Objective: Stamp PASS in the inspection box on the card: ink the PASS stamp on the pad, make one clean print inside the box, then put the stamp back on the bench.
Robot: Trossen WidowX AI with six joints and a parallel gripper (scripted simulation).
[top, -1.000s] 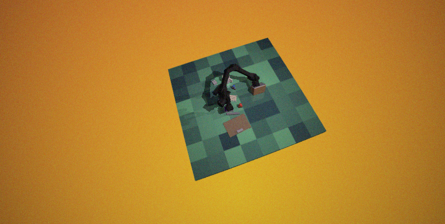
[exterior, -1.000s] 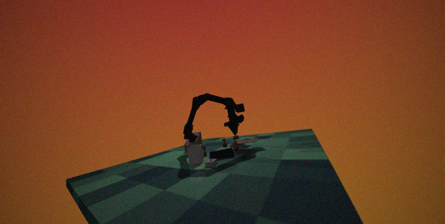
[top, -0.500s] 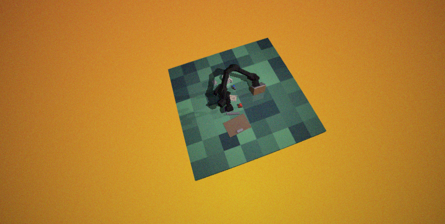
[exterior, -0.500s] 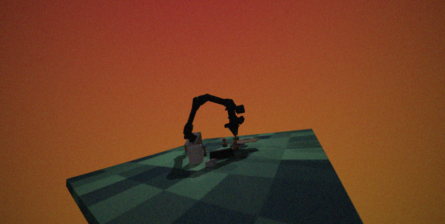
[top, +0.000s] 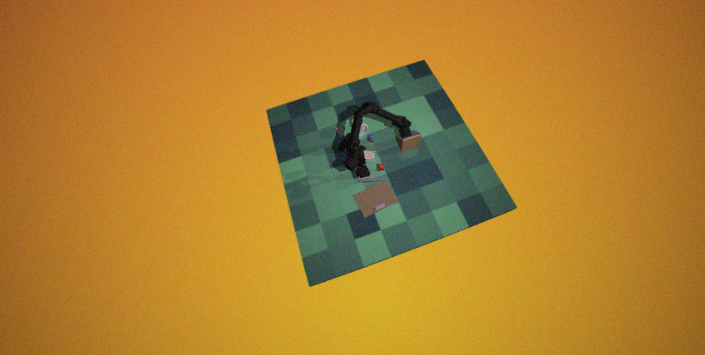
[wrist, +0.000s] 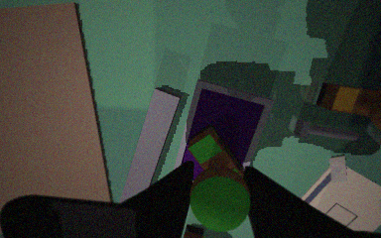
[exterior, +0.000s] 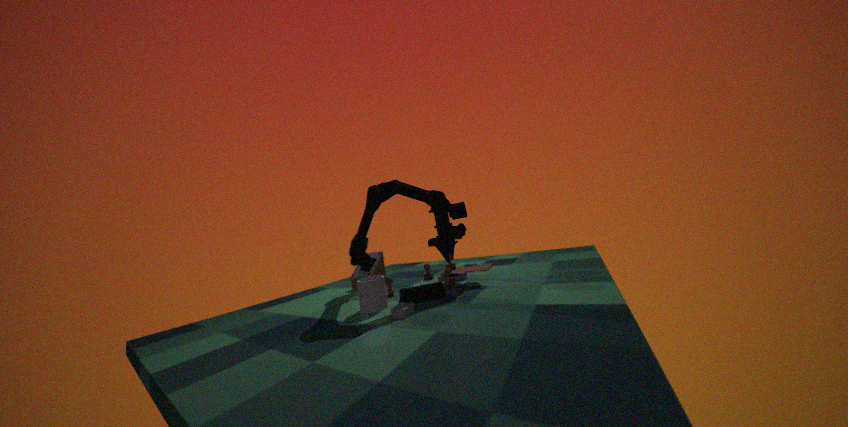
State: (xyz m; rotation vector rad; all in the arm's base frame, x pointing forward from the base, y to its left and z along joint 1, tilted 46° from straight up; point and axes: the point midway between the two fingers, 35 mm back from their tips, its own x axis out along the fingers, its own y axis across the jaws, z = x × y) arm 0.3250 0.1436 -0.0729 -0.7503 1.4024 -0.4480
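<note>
The purple ink pad lies 7 cm below my gripper tip. From my gripper tip the other things lie so: green-knobbed stamp 2 cm below; then grey bar 6 cm to the left, 6 cm below, 4 cm behind; then grey peg 8 cm to the right, 7 cm below, 2 cm ahead.
</note>
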